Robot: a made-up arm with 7 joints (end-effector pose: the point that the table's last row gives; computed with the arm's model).
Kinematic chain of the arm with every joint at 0, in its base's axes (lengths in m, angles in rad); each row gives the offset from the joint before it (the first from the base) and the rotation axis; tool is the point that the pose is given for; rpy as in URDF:
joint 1: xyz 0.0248 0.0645 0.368 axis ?
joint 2: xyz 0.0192 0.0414 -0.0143 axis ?
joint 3: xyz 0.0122 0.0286 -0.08 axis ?
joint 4: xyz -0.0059 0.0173 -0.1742 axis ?
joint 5: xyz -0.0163 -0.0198 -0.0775 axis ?
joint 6: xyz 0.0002 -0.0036 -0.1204 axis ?
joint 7: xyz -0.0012 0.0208 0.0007 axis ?
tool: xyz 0.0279 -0.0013 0.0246 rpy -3.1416 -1.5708 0
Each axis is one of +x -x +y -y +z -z.
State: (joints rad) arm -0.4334 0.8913 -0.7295 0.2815 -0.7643 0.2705 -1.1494
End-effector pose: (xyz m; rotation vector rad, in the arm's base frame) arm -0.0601 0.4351 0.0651 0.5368 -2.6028 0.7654
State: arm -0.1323 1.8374 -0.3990 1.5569 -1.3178 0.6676 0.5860
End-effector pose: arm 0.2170 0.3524 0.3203 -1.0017 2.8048 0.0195
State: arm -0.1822 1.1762 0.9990 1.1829 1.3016 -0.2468 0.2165
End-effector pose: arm 0.1094 0.4857 0.3487 1.1535 -0.0837 -2.3823
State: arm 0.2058 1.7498 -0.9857 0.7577 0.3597 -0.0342 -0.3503
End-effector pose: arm 0.1318 0.4874 0.3822 -0.9980 1.9875 -1.4497
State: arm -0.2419 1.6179 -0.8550 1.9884 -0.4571 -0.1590 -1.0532
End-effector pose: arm 0.1175 0.2875 0.2330 -0.6500 -1.5897 2.0370
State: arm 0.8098 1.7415 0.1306 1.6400 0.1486 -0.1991 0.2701
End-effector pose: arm 0.0841 0.3310 0.5724 0.8793 2.0916 -1.7248
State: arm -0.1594 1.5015 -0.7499 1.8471 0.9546 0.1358 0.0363
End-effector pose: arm 0.1835 0.3193 0.2499 1.1682 -0.5137 2.2824
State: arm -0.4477 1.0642 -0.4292 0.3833 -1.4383 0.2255 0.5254
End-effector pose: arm -0.0003 0.4556 0.1103 1.8332 -1.5828 -0.3284
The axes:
joint 1: -y
joint 2: +x
joint 3: +z
joint 4: -y
joint 5: +z
joint 6: +y
joint 7: -x

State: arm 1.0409 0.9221 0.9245 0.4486 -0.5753 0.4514 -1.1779
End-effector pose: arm 0.2575 0.5018 0.3486 -0.3705 0.1061 -0.7277
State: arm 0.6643 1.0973 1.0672 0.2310 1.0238 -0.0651 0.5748
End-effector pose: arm 0.1300 0.5120 0.2406 1.1563 -0.9354 -1.9154
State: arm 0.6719 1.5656 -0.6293 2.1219 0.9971 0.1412 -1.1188
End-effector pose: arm 0.1954 0.2565 0.4228 0.4879 0.6167 -2.4267
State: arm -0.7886 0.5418 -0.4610 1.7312 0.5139 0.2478 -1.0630
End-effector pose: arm 0.0088 0.1757 0.0721 -1.3387 0.5701 -2.2708
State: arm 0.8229 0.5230 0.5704 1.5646 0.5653 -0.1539 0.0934
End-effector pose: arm 0.2568 0.3560 0.3642 1.6358 -0.2043 -2.2248
